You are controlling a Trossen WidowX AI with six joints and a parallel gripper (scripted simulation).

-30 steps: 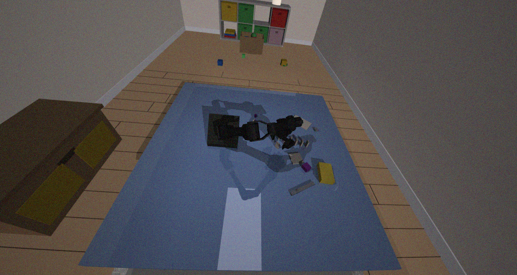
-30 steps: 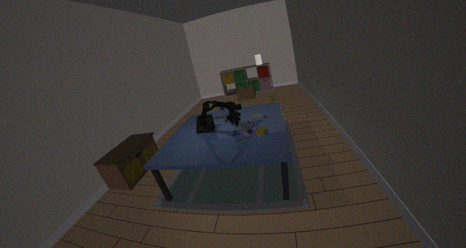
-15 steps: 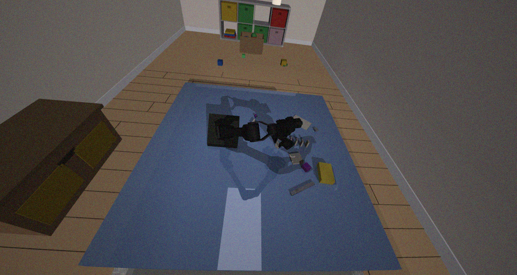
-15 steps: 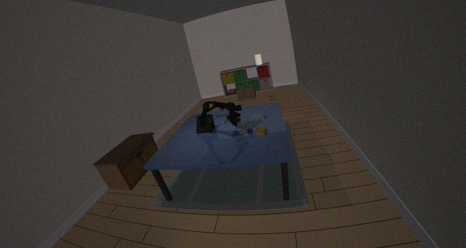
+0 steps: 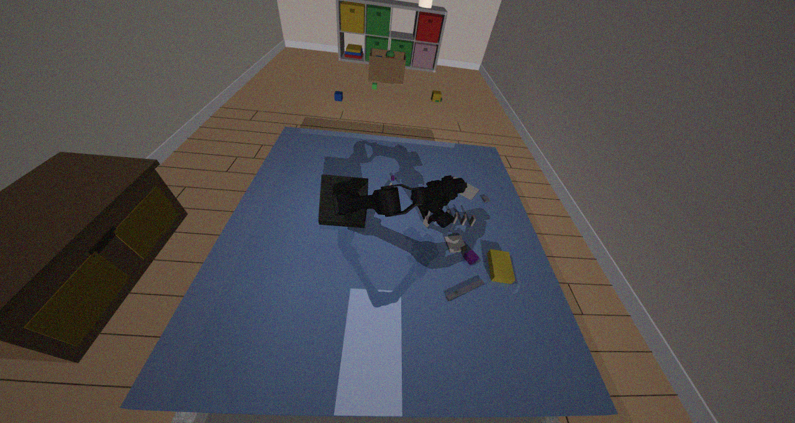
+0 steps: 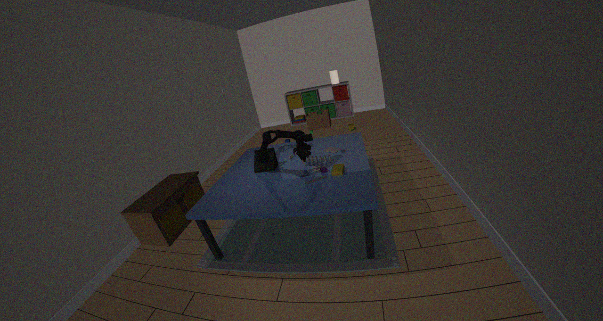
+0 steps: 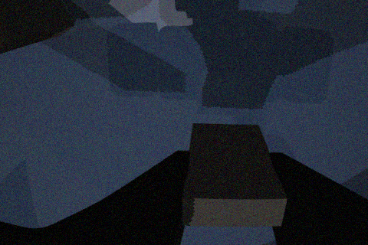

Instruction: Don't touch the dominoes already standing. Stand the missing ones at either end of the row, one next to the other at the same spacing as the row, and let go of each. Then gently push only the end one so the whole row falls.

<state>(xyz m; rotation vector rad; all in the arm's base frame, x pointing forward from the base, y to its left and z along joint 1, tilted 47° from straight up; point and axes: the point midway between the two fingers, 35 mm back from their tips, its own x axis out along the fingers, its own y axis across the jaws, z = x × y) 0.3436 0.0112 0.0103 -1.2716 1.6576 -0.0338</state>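
Right now the tan tile is 13 cm ahead of my gripper tip, 7 cm to the right of it and 4 cm below it. Round my gripper tip: flat tan card 19 cm ahead, 28 cm to the left, 4 cm below; then yellow block 29 cm ahead, 15 cm to the right, 2 cm below; then grey bar 15 cm ahead, 26 cm to the right, 4 cm below.
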